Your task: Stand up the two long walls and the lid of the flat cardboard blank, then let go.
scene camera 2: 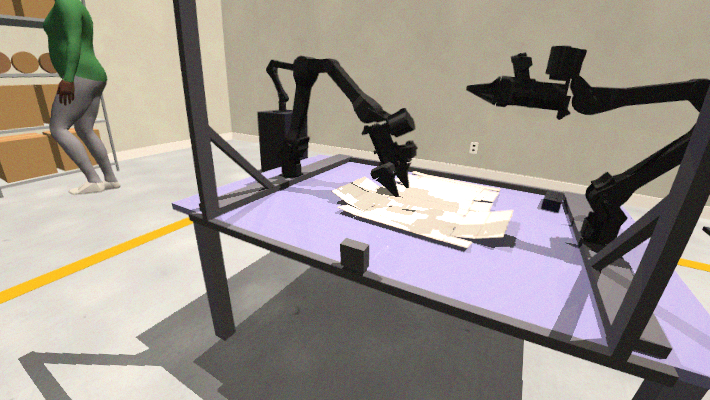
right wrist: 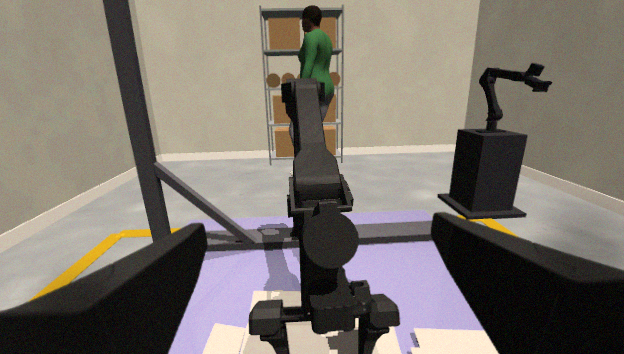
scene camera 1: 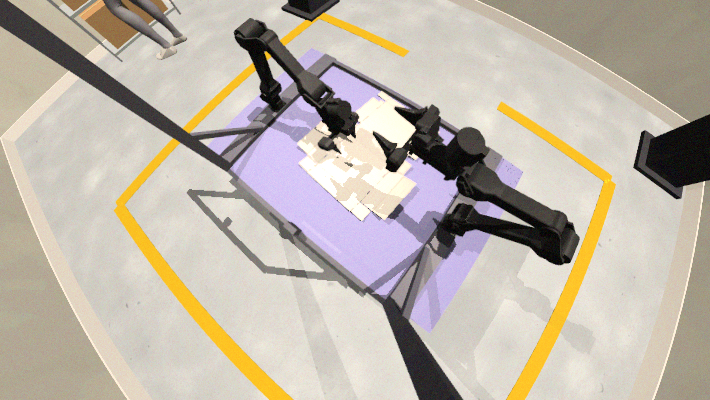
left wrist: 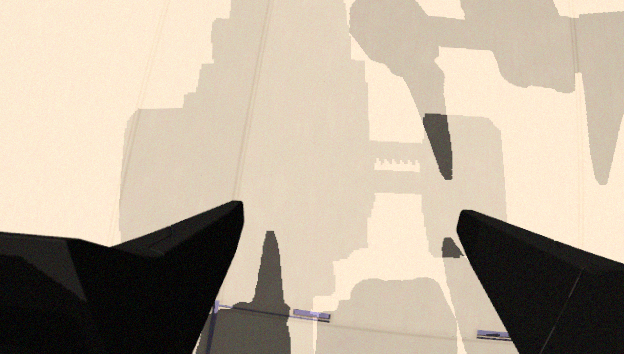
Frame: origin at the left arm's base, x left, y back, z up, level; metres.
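Seen in the pictures: left gripper, fingertip midpoint: (scene camera 2: pixel 402 192) (scene camera 1: pixel 348 146) (left wrist: pixel 351 216); right gripper, fingertip midpoint: (scene camera 2: pixel 469 88) (right wrist: pixel 320 228) (scene camera 1: pixel 383 119); left arm's base at its link origin: (scene camera 2: pixel 291 175) (scene camera 1: pixel 277 105); right arm's base at its link origin: (scene camera 2: pixel 597 239) (scene camera 1: pixel 451 224).
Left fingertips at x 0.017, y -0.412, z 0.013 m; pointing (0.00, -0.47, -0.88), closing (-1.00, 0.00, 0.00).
Offsets run from my left fingertips to a thing's middle. Level surfaces: height alone.
The pale cardboard blank (scene camera 1: pixel 330 177) (scene camera 2: pixel 430 232) (left wrist: pixel 310 100) (right wrist: pixel 450 341) lies spread on the purple table top @(dz -0.032 m) (scene camera 1: pixel 280 175) (scene camera 2: pixel 290 220). Its panels lie almost flat; outer flaps at its left and right ends tilt up slightly in scene camera 2. No long wall or lid stands upright. My left gripper (scene camera 1: pixel 347 143) (scene camera 2: pixel 403 191) (left wrist: pixel 351 216) is open and points down low over the blank, its fingers apart with nothing between them. Whether the tips touch the cardboard is unclear. My right gripper (scene camera 1: pixel 385 120) (scene camera 2: pixel 468 88) is open and empty, held level high above the blank.
A dark frame rail (scene camera 2: pixel 450 303) runs along the table's near edge, with a small dark block @(dz -0.001, dx -0.385, dy -0.045 m) (scene camera 2: pixel 354 256) on it. Dark posts (scene camera 2: pixel 190 100) rise at the near corners. Another small dark block @(dz -0.015, dx +0.237, dy -0.423 m) (scene camera 2: pixel 552 201) sits by the far rail. The left arm stands ahead in the right wrist view.
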